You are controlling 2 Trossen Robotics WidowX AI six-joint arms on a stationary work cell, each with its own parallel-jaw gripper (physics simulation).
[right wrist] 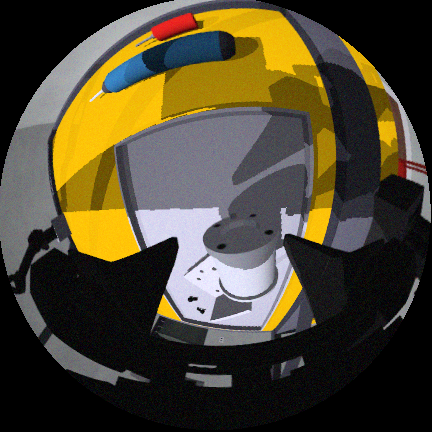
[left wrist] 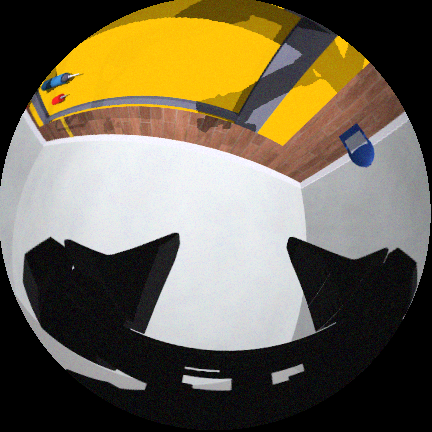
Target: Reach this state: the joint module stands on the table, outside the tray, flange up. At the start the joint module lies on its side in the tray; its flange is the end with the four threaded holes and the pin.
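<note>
The joint module, a grey-and-white cylinder with a wider grey flange, stands upright in the grey tray in the right wrist view. Its flange faces up and shows four dark holes. The pin cannot be made out. My right gripper is open and empty, its fingertips appearing to either side of the module; how far they are above it is hard to tell. My left gripper is open and empty and faces the pale wall, away from the table. The joint module does not show in the left wrist view.
A blue screwdriver and a smaller red screwdriver lie on the yellow table. A white plate with small holes and dark screws lie in the tray beside the module.
</note>
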